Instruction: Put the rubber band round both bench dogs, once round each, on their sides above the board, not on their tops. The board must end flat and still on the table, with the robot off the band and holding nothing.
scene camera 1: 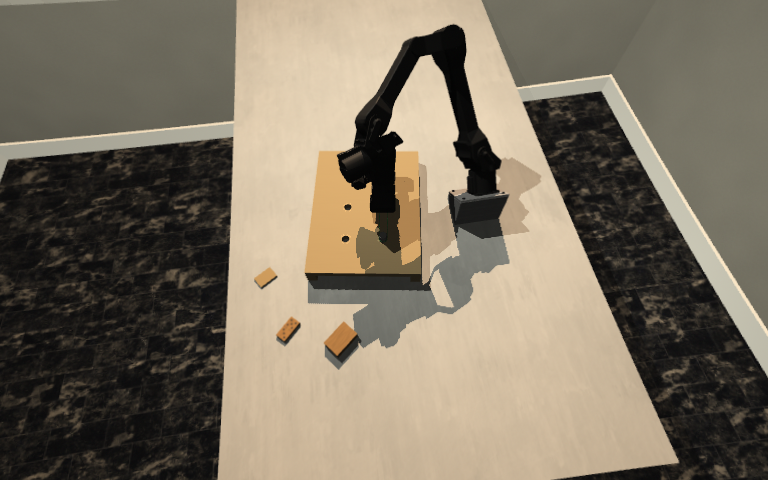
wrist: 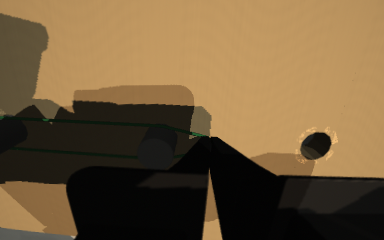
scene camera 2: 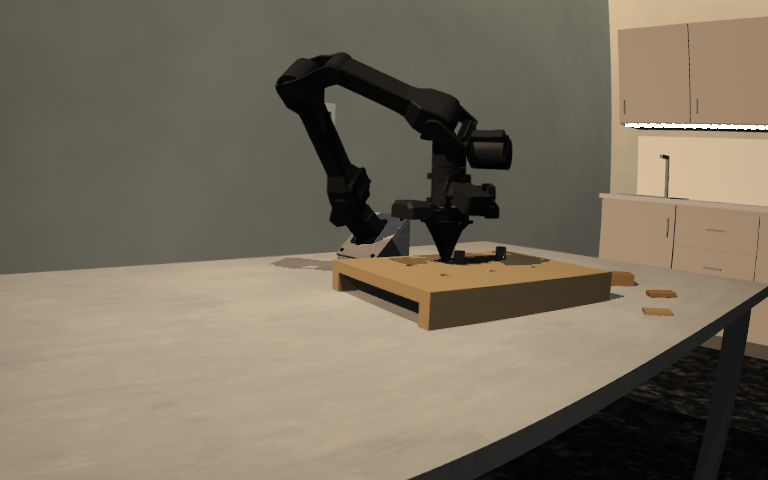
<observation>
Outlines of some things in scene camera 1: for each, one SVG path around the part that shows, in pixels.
The gripper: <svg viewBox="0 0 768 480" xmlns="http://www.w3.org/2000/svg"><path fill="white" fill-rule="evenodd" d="M396 149L395 162L392 167L380 170L373 166L374 168L371 173L351 183L352 187L360 190L366 188L366 184L371 182L370 211L372 213L394 213L396 211L395 185L393 185L395 184L395 174L393 173L395 173Z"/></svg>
A wooden board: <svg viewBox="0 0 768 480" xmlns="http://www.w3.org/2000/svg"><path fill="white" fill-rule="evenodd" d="M319 151L304 271L308 281L317 281L318 276L411 277L411 282L420 282L421 242L418 151L396 151L395 184L393 184L395 185L396 211L388 214L372 213L370 211L371 182L366 184L366 188L356 190L351 186L351 183L345 180L339 169L337 154L345 151Z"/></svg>
</observation>
